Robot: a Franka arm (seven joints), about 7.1 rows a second.
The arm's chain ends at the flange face. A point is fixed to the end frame.
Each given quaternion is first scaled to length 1.
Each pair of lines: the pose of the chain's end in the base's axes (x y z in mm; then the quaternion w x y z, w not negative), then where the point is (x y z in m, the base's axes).
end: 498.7, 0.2, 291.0, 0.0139, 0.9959, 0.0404, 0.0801
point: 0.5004 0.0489 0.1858
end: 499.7, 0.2, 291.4, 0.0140, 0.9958, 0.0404, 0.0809
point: 0.5015 0.0489 0.1862
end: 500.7, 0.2, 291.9, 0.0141, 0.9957, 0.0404, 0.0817
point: 0.5027 0.0489 0.1867
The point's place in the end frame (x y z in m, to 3 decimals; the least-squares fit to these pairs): -0.011 -0.052 0.103
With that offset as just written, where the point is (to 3 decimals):
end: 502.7, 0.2, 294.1, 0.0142, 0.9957, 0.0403, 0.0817
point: 0.505 0.049 0.189
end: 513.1, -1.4, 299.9, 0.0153, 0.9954, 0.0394, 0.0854
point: 0.516 0.047 0.195
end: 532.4, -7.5, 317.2, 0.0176, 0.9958, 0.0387, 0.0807
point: 0.534 0.040 0.212
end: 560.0, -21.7, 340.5, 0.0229, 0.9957, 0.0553, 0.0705
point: 0.558 0.025 0.234
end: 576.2, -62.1, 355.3, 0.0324, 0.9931, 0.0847, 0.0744
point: 0.573 -0.018 0.248
